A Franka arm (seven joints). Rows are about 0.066 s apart.
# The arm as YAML. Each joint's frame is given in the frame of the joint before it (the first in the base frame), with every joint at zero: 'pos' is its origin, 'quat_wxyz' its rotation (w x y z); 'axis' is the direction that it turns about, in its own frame. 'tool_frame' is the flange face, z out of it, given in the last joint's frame.
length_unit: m
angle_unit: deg
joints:
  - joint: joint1
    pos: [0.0, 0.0, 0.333]
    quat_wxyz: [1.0, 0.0, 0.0, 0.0]
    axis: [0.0, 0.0, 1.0]
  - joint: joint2
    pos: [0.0, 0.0, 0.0]
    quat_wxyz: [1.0, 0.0, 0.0, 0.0]
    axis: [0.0, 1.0, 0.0]
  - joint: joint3
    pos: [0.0, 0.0, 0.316]
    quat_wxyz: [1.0, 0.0, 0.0, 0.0]
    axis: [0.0, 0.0, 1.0]
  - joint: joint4
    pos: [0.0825, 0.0, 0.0]
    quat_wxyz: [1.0, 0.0, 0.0, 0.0]
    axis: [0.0, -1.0, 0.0]
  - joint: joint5
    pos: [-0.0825, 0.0, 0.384]
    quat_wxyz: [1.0, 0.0, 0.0, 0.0]
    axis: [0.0, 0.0, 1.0]
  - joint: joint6
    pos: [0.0, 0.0, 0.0]
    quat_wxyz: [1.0, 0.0, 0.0, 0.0]
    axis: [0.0, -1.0, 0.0]
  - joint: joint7
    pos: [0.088, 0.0, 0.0]
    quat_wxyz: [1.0, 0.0, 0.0, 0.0]
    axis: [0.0, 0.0, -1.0]
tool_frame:
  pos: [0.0, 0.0, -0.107]
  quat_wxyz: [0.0, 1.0, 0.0, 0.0]
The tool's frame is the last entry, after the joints.
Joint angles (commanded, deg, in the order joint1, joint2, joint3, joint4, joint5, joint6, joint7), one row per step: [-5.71, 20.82, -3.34, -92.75, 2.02, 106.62, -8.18]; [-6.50, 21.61, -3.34, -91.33, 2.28, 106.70, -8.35]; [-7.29, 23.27, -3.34, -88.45, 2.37, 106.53, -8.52]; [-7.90, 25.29, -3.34, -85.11, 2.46, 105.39, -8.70]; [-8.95, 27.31, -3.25, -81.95, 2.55, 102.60, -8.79]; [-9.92, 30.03, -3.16, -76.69, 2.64, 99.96, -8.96]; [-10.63, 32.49, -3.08, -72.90, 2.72, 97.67, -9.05]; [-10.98, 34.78, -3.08, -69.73, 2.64, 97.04, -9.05]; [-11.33, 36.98, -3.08, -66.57, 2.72, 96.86, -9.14]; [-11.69, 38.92, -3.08, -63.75, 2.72, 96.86, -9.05]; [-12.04, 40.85, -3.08, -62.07, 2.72, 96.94, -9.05]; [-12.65, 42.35, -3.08, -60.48, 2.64, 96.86, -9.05]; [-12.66, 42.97, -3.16, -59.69, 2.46, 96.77, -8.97]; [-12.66, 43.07, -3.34, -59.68, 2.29, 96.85, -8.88]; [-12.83, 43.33, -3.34, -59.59, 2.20, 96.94, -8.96]
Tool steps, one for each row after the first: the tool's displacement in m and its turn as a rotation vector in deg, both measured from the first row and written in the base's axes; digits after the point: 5 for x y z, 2 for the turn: [0.00457, -0.00920, 0.00255, 0.10, -0.74, -0.69]; [0.01416, -0.01935, 0.00651, -0.07, -1.78, -1.28]; [0.02361, -0.02740, 0.00848, -0.10, -1.97, -1.65]; [0.02793, -0.03896, 0.00648, 0.26, -0.36, -2.44]; [0.03863, -0.05067, 0.01303, 0.33, -0.28, -3.00]; [0.04542, -0.05903, 0.01082, 0.56, 0.65, -3.44]; [0.05387, -0.06467, 0.00743, 0.34, 0.44, -3.66]; [0.06263, -0.07020, 0.00535, 0.18, -0.33, -3.84]; [0.07013, -0.07587, 0.00377, -0.10, -1.17, -4.19]; [0.07504, -0.08116, -0.00712, -0.14, -0.98, -4.48]; [0.07784, -0.08963, -0.01359, -0.28, -0.96, -5.02]; [0.07963, -0.09102, -0.01527, -0.56, -0.99, -5.09]; [0.07942, -0.09290, -0.01633, -0.85, -0.91, -5.28]; [0.07942, -0.09530, -0.01886, -0.93, -0.81, -5.34]
